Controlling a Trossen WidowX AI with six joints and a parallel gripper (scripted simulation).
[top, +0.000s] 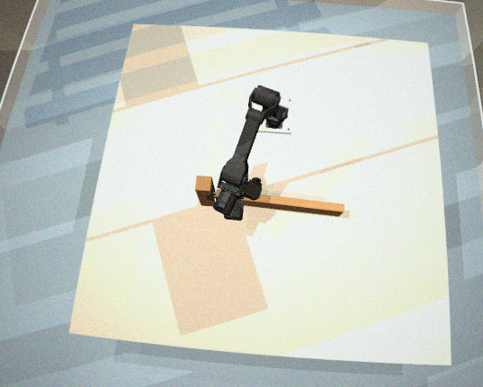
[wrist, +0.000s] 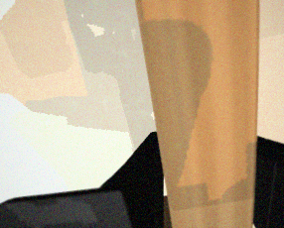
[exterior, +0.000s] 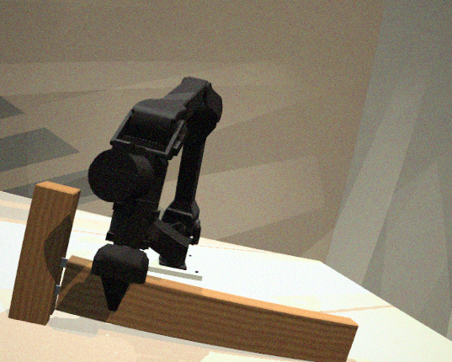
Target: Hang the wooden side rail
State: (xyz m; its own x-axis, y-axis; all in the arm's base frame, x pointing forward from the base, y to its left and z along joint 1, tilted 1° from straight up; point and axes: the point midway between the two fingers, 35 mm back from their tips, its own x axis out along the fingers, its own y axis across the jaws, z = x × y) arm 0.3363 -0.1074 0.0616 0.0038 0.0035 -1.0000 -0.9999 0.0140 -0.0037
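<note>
Now: gripper tip 100 mm to the left of the headboard post and 40 mm below it.
</note>
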